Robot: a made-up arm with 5 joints.
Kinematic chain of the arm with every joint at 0, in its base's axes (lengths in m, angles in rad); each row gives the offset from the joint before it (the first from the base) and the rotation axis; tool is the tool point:
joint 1: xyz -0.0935 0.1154 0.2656 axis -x
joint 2: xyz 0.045 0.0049 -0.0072 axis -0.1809 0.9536 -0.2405
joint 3: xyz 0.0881 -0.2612 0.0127 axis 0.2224 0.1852 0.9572
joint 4: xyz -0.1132 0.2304 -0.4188 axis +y
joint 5: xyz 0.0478 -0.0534 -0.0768 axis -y
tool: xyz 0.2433 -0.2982 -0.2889
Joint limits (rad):
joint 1: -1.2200..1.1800
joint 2: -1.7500..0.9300
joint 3: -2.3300..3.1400
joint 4: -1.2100..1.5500
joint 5: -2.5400..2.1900
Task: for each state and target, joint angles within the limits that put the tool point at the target. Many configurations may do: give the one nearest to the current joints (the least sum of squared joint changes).
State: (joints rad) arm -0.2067 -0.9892 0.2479 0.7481 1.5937
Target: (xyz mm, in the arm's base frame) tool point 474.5 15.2 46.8
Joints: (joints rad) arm -0.2604 -0.6014 0.4018 0.6281 1.8074
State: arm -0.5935 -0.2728 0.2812 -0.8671 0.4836
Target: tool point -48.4 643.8 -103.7
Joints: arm -1.0953 0.4396 0.8919 -0.4636 0.1566
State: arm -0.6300 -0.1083 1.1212 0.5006 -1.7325
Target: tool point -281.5 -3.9 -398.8
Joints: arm -0.9241 -0.0284 0.6985 0.7297 -2.0730
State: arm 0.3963 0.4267 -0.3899 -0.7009 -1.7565
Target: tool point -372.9 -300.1 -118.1
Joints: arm 0.4615 0.0557 -0.6385 -0.2311 -2.4348
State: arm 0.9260 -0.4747 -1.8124 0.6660 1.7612
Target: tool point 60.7 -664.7 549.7
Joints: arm 0.9892 -0.3576 -1.7813 0.8748 1.4491
